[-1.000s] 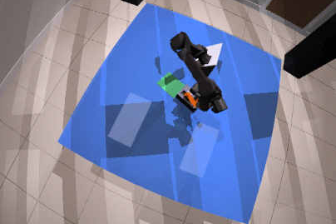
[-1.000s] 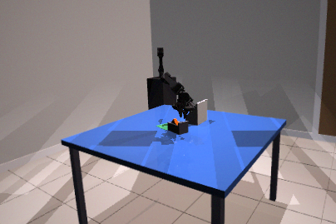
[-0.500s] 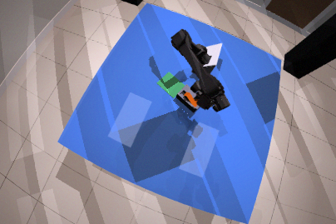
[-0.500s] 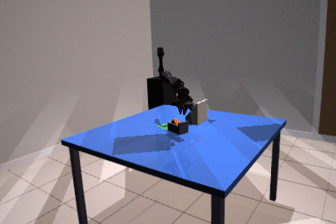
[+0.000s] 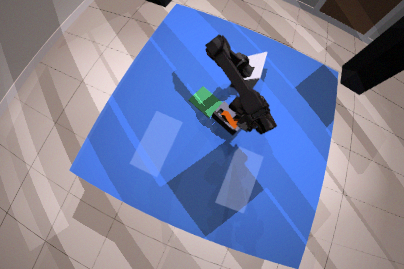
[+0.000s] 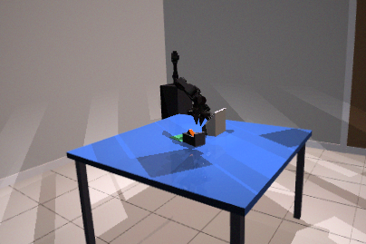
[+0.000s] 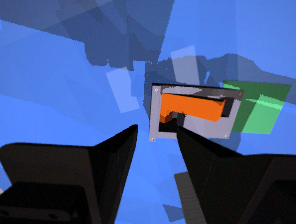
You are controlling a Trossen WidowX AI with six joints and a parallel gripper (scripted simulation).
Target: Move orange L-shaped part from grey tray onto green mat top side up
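Now: gripper tip 10 cm above the orange L-shaped part, 4 cm to the left of it and 2 cm past it. Round my gripper tip: green mat: 21 cm to the right, 16 cm below, 7 cm behind.
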